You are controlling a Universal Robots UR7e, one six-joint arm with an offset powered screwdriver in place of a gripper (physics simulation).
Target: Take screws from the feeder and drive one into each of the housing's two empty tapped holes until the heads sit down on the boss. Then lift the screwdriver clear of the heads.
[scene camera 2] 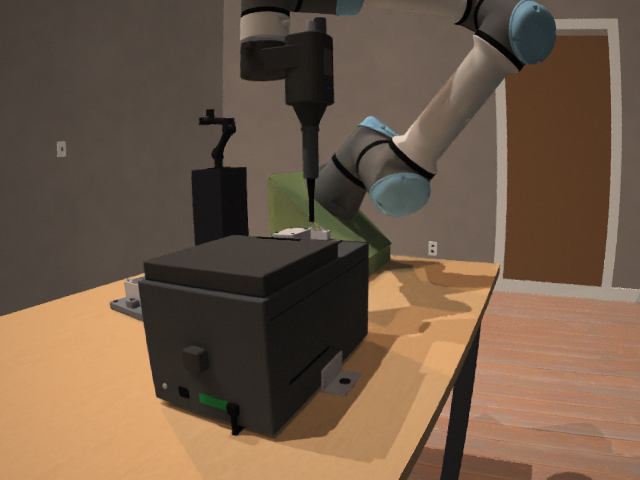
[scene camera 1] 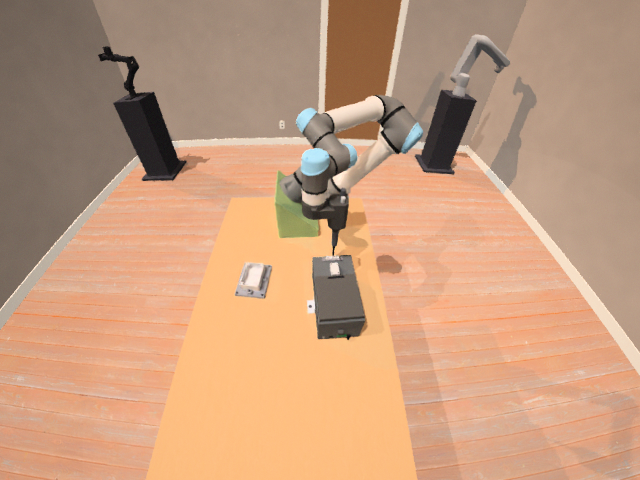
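The black screw feeder (scene camera 1: 338,299) (scene camera 2: 206,330) stands on the table, with a white block and a small light pick-up part (scene camera 1: 332,258) (scene camera 2: 320,234) at its far end. My screwdriver (scene camera 1: 333,252) (scene camera 2: 311,219) is upright, its thin black bit right above that pick-up part, with a small gap seen in the scene camera 2 view. Whether a screw is on the bit is too small to tell. The light housing (scene camera 1: 253,276) (scene camera 2: 132,290) sits on a grey plate (scene camera 1: 251,295) (scene camera 2: 124,306) left of the feeder. Its tapped holes and any screw heads are too small to make out.
A green angled mount (scene camera 1: 294,222) (scene camera 2: 284,198) carries the arm's base behind the feeder. A small bracket (scene camera 1: 310,306) sticks out at the feeder's left side, and another bracket (scene camera 2: 341,382) at its right. A black lever (scene camera 2: 234,418) projects from the feeder's front.
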